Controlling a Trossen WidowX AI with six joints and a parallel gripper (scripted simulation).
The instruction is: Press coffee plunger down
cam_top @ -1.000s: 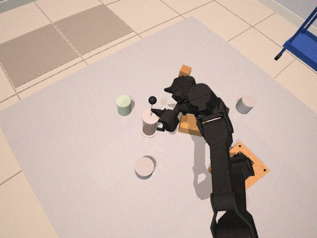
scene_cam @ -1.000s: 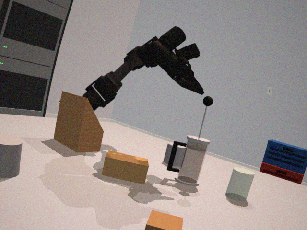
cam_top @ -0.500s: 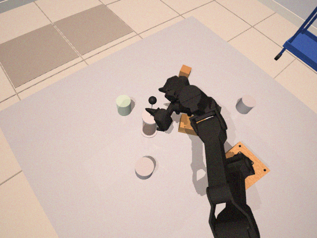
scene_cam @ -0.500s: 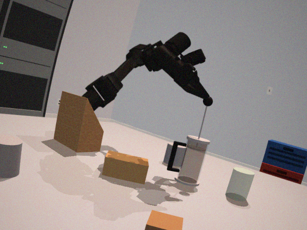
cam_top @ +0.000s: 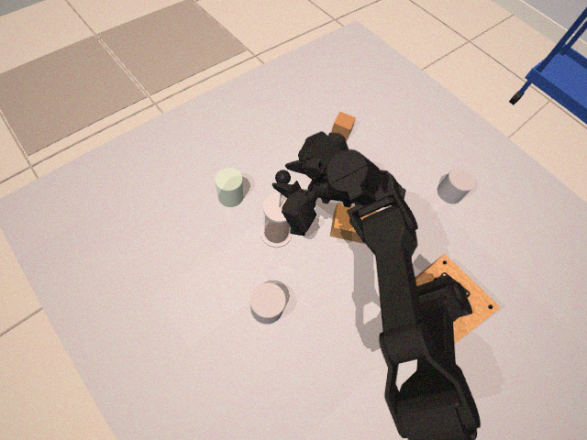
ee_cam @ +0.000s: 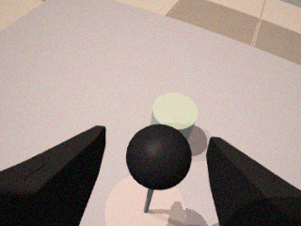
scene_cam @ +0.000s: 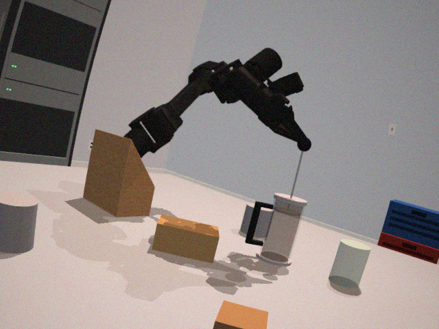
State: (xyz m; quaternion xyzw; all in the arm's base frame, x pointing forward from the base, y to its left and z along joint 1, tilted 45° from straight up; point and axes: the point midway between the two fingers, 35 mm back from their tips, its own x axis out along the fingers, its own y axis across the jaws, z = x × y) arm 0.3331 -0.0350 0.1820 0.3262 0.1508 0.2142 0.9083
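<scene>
The glass coffee press is 20 mm behind my gripper tip, 10 mm to the right of it and 130 mm below it. The rest, counted from my gripper tip: orange box: 130 mm behind, 150 mm to the right, 220 mm below; then pale green cylinder: 150 mm ahead, 10 mm to the left, 210 mm below.
</scene>
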